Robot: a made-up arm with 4 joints.
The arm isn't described. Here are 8 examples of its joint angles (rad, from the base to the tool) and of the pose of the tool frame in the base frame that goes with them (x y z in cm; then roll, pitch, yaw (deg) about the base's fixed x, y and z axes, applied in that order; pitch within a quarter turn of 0, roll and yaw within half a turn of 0).
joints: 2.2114 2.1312 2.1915 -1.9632
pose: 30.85 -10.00 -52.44 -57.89 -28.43 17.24
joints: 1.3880 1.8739 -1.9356 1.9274
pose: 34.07 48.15 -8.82 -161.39 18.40 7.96
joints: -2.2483 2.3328 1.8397 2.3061
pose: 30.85 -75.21 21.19 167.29 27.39 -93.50
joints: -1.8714 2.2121 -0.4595 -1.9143
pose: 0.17 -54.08 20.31 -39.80 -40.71 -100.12
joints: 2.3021 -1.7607 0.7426 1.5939
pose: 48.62 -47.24 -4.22 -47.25 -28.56 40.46
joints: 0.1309 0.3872 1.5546 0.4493
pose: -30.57 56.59 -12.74 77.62 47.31 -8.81
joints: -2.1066 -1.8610 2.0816 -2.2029
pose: 6.03 -1.78 64.29 145.35 -3.02 120.40
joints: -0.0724 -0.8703 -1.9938 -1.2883
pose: -10.68 16.91 -5.12 -102.35 22.27 -23.42
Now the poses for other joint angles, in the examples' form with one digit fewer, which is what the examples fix.
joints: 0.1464 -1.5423 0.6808 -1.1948
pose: 29.2 46.9 -20.1 -83.2 -15.9 126.7
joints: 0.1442 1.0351 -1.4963 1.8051
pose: -10.3 20.1 50.3 -98.5 -44.3 2.3
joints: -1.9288 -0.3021 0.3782 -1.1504
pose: -6.9 10.1 54.2 148.7 -39.7 -67.9
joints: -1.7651 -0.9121 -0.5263 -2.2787
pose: 7.1 32.7 41.7 -50.5 -52.1 99.0
